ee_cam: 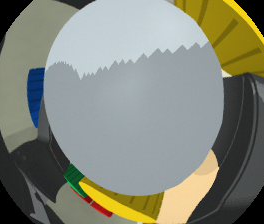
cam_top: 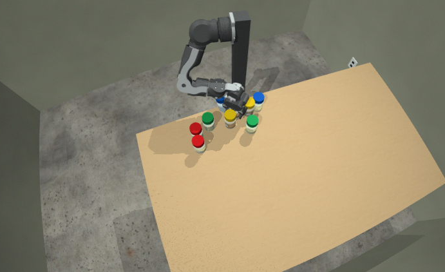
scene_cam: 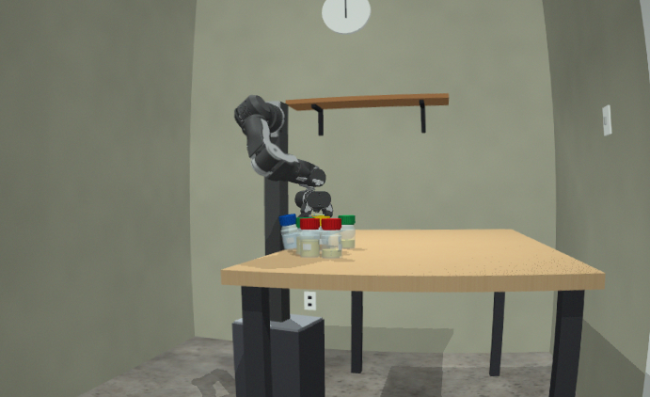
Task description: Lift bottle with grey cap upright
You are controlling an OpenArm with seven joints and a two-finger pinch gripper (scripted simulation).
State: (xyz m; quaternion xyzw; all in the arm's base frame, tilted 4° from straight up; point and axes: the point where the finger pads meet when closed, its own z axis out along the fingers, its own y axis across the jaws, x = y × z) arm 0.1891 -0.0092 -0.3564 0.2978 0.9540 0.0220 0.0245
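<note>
Now: hand 2 cm past the grey-capped bottle, 1 cm to the right of it and 1 cm above it. The rest, counted from my hand: yellow-capped bottle: 4 cm ahead, 3 cm to the right, 1 cm below; green-capped bottle: 8 cm ahead, 7 cm to the left, 1 cm below; blue-capped bottle: 4 cm behind, 12 cm to the left, 1 cm below.
</note>
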